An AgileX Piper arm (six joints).
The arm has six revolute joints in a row. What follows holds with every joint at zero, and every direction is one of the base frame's. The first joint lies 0.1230 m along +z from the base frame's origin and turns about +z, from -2.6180 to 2.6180 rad. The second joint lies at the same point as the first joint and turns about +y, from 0.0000 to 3.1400 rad. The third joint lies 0.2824 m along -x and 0.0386 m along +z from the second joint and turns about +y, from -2.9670 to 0.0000 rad. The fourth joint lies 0.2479 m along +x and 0.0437 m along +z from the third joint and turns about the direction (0.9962, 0, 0.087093), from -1.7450 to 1.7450 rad. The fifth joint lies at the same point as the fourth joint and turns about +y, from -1.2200 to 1.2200 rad. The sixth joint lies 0.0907 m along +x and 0.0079 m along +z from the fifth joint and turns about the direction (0.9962, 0, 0.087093), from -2.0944 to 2.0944 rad. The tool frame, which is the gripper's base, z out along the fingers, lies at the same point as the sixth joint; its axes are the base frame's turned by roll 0.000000, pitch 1.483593 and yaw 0.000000 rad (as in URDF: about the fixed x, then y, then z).
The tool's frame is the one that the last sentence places.
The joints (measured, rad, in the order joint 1, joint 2, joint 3, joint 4, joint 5, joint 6), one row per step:
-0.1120 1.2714 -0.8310 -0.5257 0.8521 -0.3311
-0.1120 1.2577 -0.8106 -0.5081 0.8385 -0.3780
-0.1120 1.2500 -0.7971 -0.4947 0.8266 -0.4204
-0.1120 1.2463 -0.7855 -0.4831 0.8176 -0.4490
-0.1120 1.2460 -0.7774 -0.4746 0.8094 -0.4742
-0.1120 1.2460 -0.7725 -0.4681 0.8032 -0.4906
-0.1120 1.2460 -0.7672 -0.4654 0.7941 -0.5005
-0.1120 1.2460 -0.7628 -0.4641 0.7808 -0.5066
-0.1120 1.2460 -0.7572 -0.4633 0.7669 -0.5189
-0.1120 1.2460 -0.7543 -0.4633 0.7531 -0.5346
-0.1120 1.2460 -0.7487 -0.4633 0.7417 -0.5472
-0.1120 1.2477 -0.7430 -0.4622 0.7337 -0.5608
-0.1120 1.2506 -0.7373 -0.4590 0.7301 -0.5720
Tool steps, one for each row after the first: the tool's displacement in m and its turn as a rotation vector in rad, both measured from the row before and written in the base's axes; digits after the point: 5 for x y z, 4 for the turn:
-0.00371 0.00188 -0.00274 0.0017 0.0121 0.0396
-0.00204 0.00138 -0.00210 -0.0012 0.0106 0.0364
-0.00148 0.00112 -0.00249 0.0020 0.0096 0.0240
-0.00059 0.00081 -0.00220 0.0002 0.0090 0.0219
-0.00024 0.00059 -0.00137 0.0010 0.0047 0.0142
-0.00005 0.00043 -0.00129 0.0001 0.0004 0.0112
0.00044 0.00041 -0.00088 0.0004 -0.0056 0.0102
0.00030 0.00042 -0.00117 -0.0023 -0.0027 0.0159
0.00071 0.00033 -0.00040 -0.0047 -0.0041 0.0190
0.00008 0.00033 -0.00121 -0.0035 -0.0004 0.0154
-0.00003 0.00031 -0.00175 -0.0030 0.0047 0.0144
-0.00028 0.00032 -0.00220 -0.0003 0.0088 0.0097

